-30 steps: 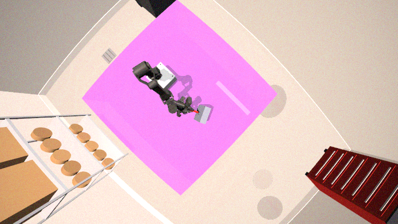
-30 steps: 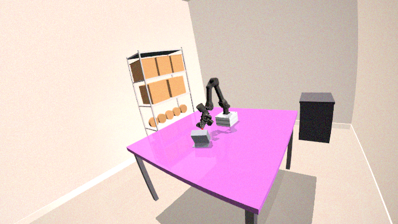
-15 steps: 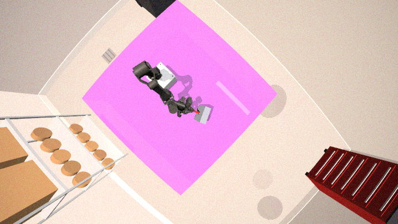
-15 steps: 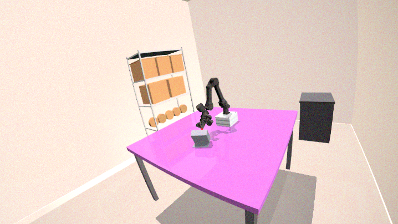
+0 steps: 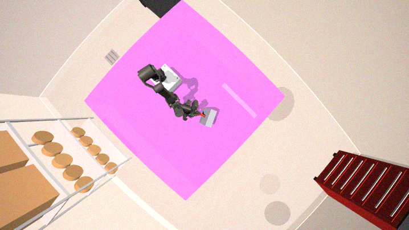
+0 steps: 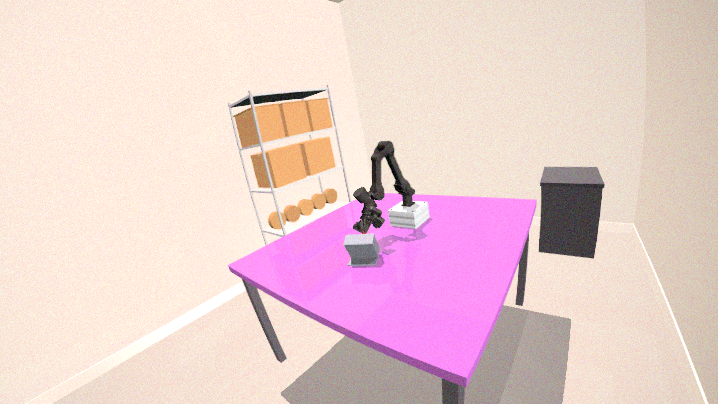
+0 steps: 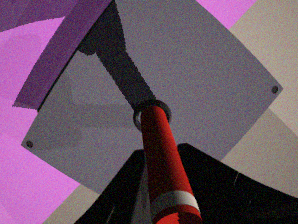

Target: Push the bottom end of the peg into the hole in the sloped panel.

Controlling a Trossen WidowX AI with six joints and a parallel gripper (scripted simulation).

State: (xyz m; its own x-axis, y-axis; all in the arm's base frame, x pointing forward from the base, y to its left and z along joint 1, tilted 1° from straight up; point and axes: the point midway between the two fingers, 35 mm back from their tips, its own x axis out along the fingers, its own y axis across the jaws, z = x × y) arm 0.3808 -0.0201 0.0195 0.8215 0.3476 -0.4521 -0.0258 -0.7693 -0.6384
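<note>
Now: gripper tip 6 cm short of the grey sloped panel, 3 cm above it and 2 cm to the right of it. Round my gripper tip: red round peg (1 cm to the right, 1 cm behind, 1 cm above).
</note>
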